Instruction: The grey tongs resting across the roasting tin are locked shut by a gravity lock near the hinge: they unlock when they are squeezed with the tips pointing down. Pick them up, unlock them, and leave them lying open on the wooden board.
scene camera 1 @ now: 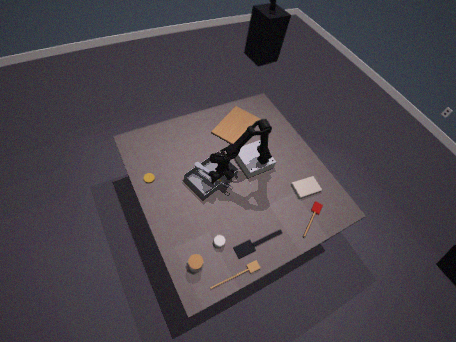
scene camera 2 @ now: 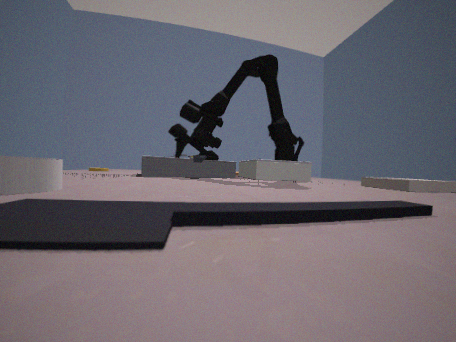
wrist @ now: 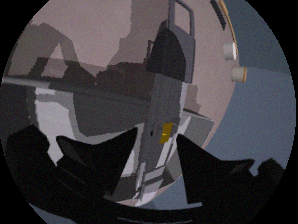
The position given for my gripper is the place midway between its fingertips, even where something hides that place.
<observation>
In view: my gripper (scene camera 2: 182, 166), a black spatula (scene camera 2: 41, 224), a wooden board (scene camera 1: 236, 122) and a roasting tin (scene camera 2: 152, 166).
My gripper also shows in the wrist view (wrist: 157, 133). The roasting tin shows as well in scene camera 1 (scene camera 1: 197, 179) and in the wrist view (wrist: 85, 112).
</observation>
